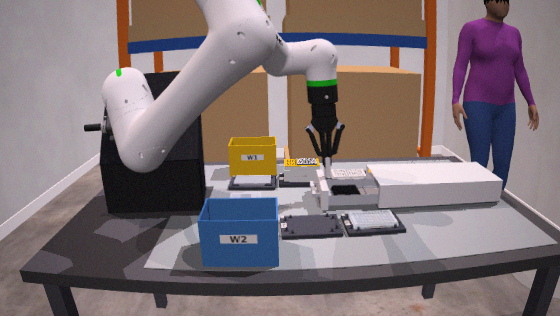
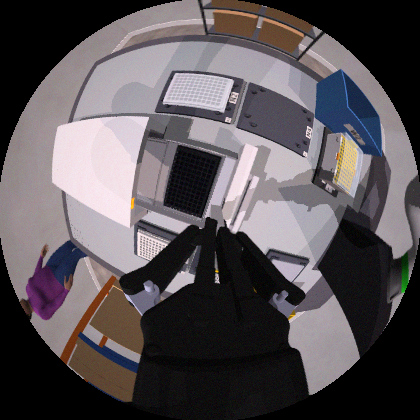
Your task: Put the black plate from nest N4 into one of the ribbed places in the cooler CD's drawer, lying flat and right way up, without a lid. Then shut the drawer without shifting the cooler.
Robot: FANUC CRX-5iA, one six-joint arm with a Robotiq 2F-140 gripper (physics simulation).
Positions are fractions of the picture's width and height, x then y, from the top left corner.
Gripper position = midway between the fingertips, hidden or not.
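Image 1 gives me my gripper (image 1: 0.58,0.56), along with a yellow-topped rack (image 1: 0.54,0.54), a white cooler (image 1: 0.76,0.58) and a clear plate (image 1: 0.68,0.69). In image 2 I can see a black plate (image 2: 0.46,0.41) and a nest N4 (image 2: 0.66,0.28). That one also shows the clear plate (image 2: 0.50,0.22), the white cooler (image 2: 0.23,0.38) and my gripper (image 2: 0.51,0.51).
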